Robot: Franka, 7 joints.
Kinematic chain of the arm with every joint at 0, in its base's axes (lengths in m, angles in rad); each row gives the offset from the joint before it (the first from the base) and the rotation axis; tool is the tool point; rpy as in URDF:
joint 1: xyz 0 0 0.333 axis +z
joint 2: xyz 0 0 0 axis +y
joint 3: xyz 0 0 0.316 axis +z
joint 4: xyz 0.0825 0 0 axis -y
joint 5: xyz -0.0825 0 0.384 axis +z
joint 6: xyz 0 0 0 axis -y
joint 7: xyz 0.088 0 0 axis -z
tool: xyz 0 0 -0.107 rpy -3.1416 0 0
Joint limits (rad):
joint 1: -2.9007..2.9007
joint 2: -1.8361..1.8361
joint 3: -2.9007..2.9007
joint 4: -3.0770..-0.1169
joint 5: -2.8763..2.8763
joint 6: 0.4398..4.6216
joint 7: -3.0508..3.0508
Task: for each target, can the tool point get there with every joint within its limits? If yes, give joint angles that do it. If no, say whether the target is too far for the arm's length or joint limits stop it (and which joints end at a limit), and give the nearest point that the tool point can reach.
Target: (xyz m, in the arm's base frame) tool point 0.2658 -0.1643 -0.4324
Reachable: no: joint limits stop it (at a limit: joint 2) | nearest point 0.2628 -0.1625 -0.3602 | short by 0.072 m
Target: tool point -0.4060 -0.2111 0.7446
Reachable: yes | joints -1.4162 -0.6404 -0.7510 -1.7564 2.3330 3.2161 -0.4241
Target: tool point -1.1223 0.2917 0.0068
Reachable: no: too far | nearest point -0.7993 0.2077 0.1007 | short by 0.347 m
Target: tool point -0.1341 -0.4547 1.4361
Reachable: no: too far | nearest point -0.0958 -0.3249 1.1212 | short by 0.343 m
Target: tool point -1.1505 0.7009 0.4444
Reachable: no: too far | nearest point -0.7302 0.4448 0.4037 | short by 0.494 m
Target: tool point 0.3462 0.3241 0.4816
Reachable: yes | joints -1.4342 0.1719 2.0150 -2.1017 0.9634 1.3738 0.7036
